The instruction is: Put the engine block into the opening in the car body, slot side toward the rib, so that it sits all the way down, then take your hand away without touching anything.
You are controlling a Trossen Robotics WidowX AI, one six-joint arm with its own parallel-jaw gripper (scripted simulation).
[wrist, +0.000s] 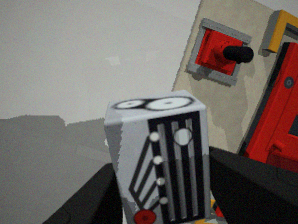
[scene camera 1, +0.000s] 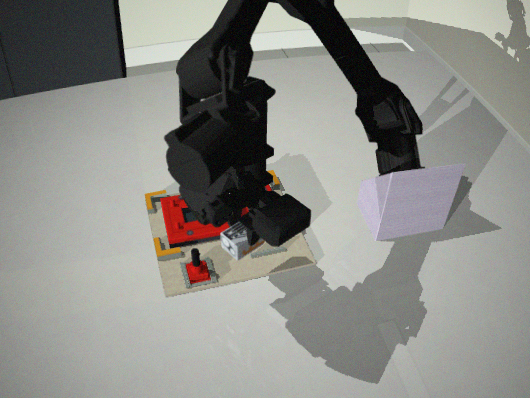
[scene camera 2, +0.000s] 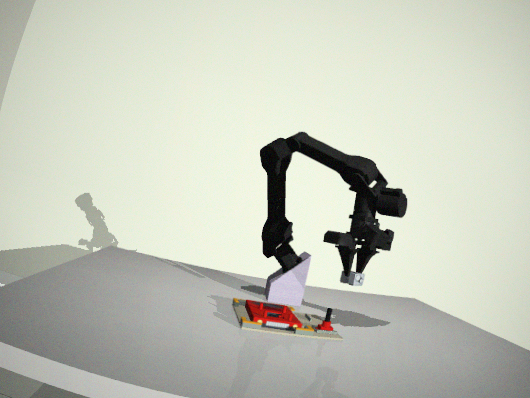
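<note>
My gripper [scene camera 1: 243, 236] is carrying an engine block [scene camera 1: 234, 241]. In the wrist view I see my gripper [wrist: 160, 165] again, together with the engine block [wrist: 159, 145], and scene camera 2 shows me my gripper [scene camera 2: 352, 276] too. There is also a red car body [scene camera 1: 182, 227]. I can see a tan board [scene camera 1: 266, 260] as well, and scene camera 2 gives me another look at the tan board [scene camera 2: 309, 321].
</note>
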